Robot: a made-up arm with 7 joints. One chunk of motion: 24 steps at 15 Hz.
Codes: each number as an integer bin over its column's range. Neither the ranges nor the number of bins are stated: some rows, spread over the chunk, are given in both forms.
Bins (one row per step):
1: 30 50 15 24 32 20 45
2: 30 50 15 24 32 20 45
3: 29 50 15 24 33 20 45
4: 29 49 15 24 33 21 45
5: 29 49 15 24 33 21 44
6: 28 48 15 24 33 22 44
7: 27 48 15 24 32 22 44
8: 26 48 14 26 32 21 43
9: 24 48 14 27 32 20 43
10: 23 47 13 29 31 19 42
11: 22 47 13 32 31 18 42
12: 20 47 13 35 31 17 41
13: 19 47 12 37 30 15 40
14: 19 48 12 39 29 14 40
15: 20 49 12 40 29 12 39
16: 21 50 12 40 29 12 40
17: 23 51 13 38 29 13 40
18: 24 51 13 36 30 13 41
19: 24 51 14 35 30 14 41
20: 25 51 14 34 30 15 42
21: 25 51 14 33 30 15 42
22: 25 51 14 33 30 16 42
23: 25 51 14 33 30 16 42
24: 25 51 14 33 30 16 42
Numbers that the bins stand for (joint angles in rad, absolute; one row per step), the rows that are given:
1: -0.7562 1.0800 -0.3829 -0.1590 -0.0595 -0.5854 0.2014
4: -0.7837 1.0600 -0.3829 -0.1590 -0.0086 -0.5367 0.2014
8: -0.8660 1.0400 -0.4167 -0.0873 -0.0595 -0.5367 0.1338
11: -0.9759 1.0200 -0.4505 0.1279 -0.1105 -0.6829 0.1000
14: -1.0583 1.0400 -0.4843 0.3790 -0.2124 -0.8778 0.0324
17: -0.9484 1.1000 -0.4505 0.3432 -0.2124 -0.9265 0.0324
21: -0.8935 1.1000 -0.4167 0.1638 -0.1614 -0.8290 0.1000
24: -0.8935 1.1000 -0.4167 0.1638 -0.1614 -0.7803 0.1000
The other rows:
2: -0.7562 1.0800 -0.3829 -0.1590 -0.0595 -0.5854 0.2014
3: -0.7837 1.0800 -0.3829 -0.1590 -0.0086 -0.5854 0.2014
5: -0.7837 1.0600 -0.3829 -0.1590 -0.0086 -0.5367 0.1676
6: -0.8111 1.0400 -0.3829 -0.1590 -0.0086 -0.4879 0.1676
7: -0.8386 1.0400 -0.3829 -0.1590 -0.0595 -0.4879 0.1676
9: -0.9210 1.0400 -0.4167 -0.0514 -0.0595 -0.5854 0.1338
10: -0.9484 1.0200 -0.4505 0.0203 -0.1105 -0.6341 0.1000
12: -1.0308 1.0200 -0.4505 0.2356 -0.1105 -0.7316 0.0662
13: -1.0583 1.0200 -0.4843 0.3073 -0.1614 -0.8290 0.0324
15: -1.0308 1.0600 -0.4843 0.4149 -0.2124 -0.9752 -0.0014
16: -1.0033 1.0800 -0.4843 0.4149 -0.2124 -0.9752 0.0324
18: -0.9210 1.1000 -0.4505 0.2714 -0.1614 -0.9265 0.0662
19: -0.9210 1.1000 -0.4167 0.2356 -0.1614 -0.8778 0.0662
20: -0.8935 1.1000 -0.4167 0.1997 -0.1614 -0.8290 0.1000
22: -0.8935 1.1000 -0.4167 0.1638 -0.1614 -0.7803 0.1000
23: -0.8935 1.1000 -0.4167 0.1638 -0.1614 -0.7803 0.1000

